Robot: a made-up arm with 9 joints. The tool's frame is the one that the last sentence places.
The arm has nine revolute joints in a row. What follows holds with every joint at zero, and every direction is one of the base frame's.
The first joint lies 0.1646 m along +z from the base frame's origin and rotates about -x.
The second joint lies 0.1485 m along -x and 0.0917 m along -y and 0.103 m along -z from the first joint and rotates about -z.
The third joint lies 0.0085 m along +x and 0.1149 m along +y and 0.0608 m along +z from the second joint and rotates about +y.
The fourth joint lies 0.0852 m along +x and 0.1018 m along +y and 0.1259 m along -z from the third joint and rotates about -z.
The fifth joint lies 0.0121 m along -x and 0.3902 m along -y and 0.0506 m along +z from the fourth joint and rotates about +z.
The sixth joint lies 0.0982 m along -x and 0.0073 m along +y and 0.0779 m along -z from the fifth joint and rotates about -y.
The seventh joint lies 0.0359 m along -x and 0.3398 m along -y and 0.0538 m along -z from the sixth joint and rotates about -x.
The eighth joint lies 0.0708 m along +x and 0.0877 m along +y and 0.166 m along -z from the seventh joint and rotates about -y.
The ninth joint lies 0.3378 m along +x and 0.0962 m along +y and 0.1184 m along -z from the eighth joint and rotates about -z.
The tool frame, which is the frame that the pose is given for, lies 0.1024 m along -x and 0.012 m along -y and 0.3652 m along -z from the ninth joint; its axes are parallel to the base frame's.
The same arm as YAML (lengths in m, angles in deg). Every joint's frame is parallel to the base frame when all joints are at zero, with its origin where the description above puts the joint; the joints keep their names.
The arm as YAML. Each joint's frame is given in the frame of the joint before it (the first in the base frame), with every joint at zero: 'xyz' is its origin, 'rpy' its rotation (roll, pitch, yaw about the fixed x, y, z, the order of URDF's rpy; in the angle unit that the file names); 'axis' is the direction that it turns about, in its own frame. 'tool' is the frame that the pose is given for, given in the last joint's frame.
units:
  length: m
  angle: deg
joints:
  - name: joint 1
    type: revolute
    origin:
      xyz: [0.0, 0.0, 0.1646]
      rpy: [0.0, 0.0, 0.0]
    axis: [-1.0, 0.0, 0.0]
  - name: joint 2
    type: revolute
    origin:
      xyz: [-0.1485, -0.0917, -0.103]
      rpy: [0.0, 0.0, 0.0]
    axis: [0.0, 0.0, -1.0]
  - name: joint 3
    type: revolute
    origin:
      xyz: [0.0085, 0.1149, 0.0608]
      rpy: [0.0, 0.0, 0.0]
    axis: [0.0, 1.0, 0.0]
  - name: joint 4
    type: revolute
    origin:
      xyz: [0.0852, 0.1018, -0.1259]
      rpy: [0.0, 0.0, 0.0]
    axis: [0.0, 0.0, -1.0]
  - name: joint 5
    type: revolute
    origin:
      xyz: [-0.0121, -0.3902, 0.0506]
      rpy: [0.0, 0.0, 0.0]
    axis: [0.0, 0.0, 1.0]
  - name: joint 6
    type: revolute
    origin:
      xyz: [-0.0982, 0.0073, -0.0779]
      rpy: [0.0, 0.0, 0.0]
    axis: [0.0, -1.0, 0.0]
  - name: joint 7
    type: revolute
    origin:
      xyz: [-0.0359, -0.3398, -0.0538]
      rpy: [0.0, 0.0, 0.0]
    axis: [-1.0, 0.0, 0.0]
  - name: joint 8
    type: revolute
    origin:
      xyz: [0.0708, 0.0877, -0.166]
      rpy: [0.0, 0.0, 0.0]
    axis: [0.0, -1.0, 0.0]
  - name: joint 9
    type: revolute
    origin:
      xyz: [0.3378, 0.0962, -0.1184]
      rpy: [0.0, 0.0, 0.0]
    axis: [0.0, 0.0, -1.0]
tool:
  origin:
    xyz: [-0.1024, -0.012, -0.3652]
    rpy: [0.0, 0.0, 0.0]

